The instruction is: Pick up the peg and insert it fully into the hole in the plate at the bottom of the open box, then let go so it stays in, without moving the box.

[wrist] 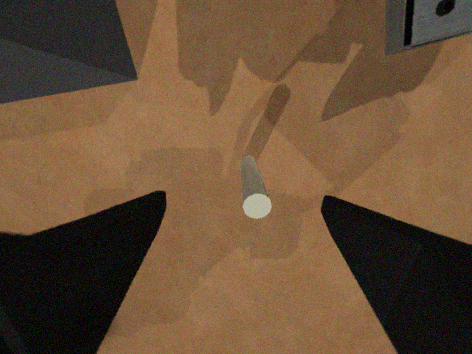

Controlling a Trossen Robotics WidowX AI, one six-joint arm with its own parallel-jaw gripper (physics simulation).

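Frame: origin at the arm's base, x ahead, y left, z up, level; metres.
Where they show: gripper, fingertip midpoint: [244, 200].
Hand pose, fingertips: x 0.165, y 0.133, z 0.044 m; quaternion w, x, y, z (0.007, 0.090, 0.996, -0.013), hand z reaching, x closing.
Things, the pixels of their top centre, and the offset from my fingertips. "spot": a spot on its surface instead. Level surfaces: height alone.
- peg at its top centre: [257, 206] dx -0.006, dy -0.003, dz +0.014 m
- dark grey box at a spot on its surface: [60, 55] spot: dx +0.070, dy -0.081, dz +0.002 m
- brown table at its surface level: dz -0.066 m
The peg [253, 184] is a slim light-grey cylinder with a pale round top. It stands upright on the table, near the middle of the wrist view. My gripper [244, 200] is open, with one black finger to the left of the peg and one to the right, apart from it. The peg's top shows between the two fingertips, slightly right of midway. A corner of the dark grey box [60, 55] shows at the upper left. The plate and its hole do not show in the wrist view.
A grey metal block [425, 25] with a dark round hole and a black slot stands at the upper right edge. The brown table [240, 305] carries several shadows, including the peg's long shadow running up and to the right.
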